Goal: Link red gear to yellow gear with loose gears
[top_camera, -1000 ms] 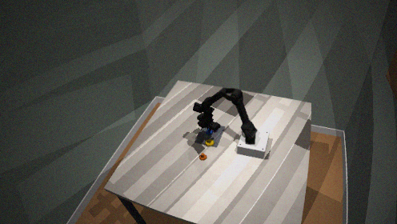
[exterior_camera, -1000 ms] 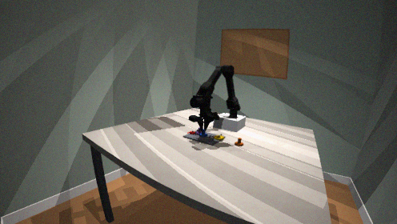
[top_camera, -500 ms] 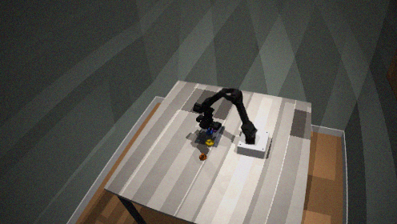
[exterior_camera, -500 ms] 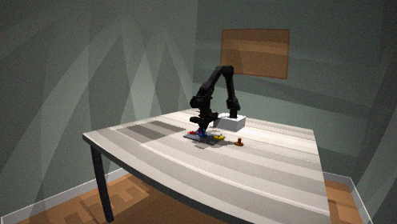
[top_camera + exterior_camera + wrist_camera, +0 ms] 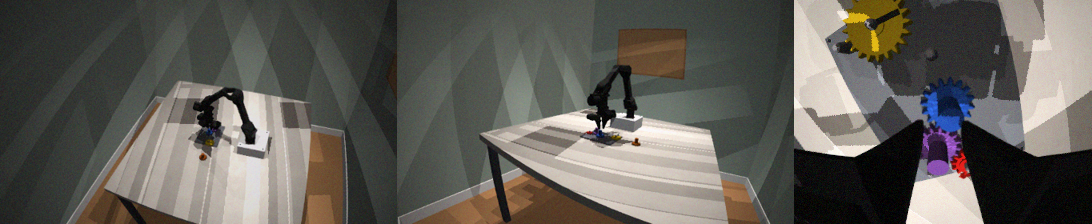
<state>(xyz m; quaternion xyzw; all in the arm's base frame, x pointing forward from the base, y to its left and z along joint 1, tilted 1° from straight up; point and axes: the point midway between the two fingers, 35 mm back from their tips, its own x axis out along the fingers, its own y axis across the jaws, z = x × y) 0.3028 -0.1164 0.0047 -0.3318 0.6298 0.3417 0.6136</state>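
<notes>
The blue gear is 3 cm below my gripper tip and 1 cm ahead of it. Also, from my gripper tip: orange gear: 23 cm to the left, 4 cm below, 1 cm ahead; then red gear: 8 cm to the right, 4 cm below, 1 cm behind; then purple gear: 4 cm to the right, 3 cm below, 3 cm behind.
</notes>
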